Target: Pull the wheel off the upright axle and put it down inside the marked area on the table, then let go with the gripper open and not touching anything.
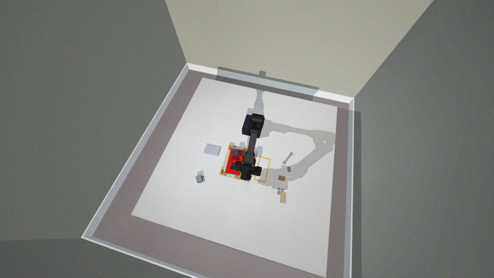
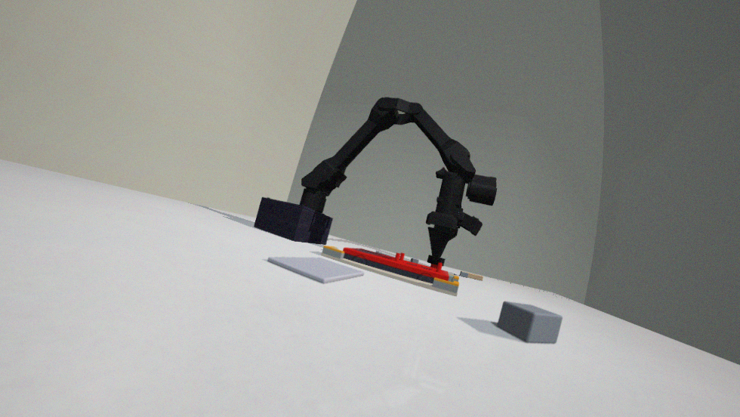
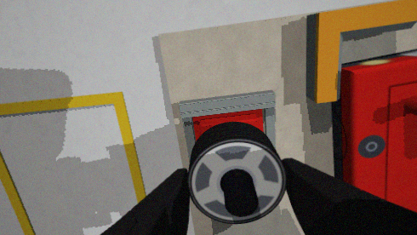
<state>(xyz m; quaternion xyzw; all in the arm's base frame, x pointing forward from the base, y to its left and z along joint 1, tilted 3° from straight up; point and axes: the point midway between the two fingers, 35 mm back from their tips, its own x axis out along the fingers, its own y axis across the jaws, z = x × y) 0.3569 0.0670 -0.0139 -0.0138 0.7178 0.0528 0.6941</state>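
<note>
The wheel is right at my gripper tip. Round my gripper tip: wooden block: 25 cm to the left, 5 cm behind, 4 cm below; beige fixture plate: 10 cm to the right, 5 cm behind, 3 cm below; black axle: right at my gripper tip.
</note>
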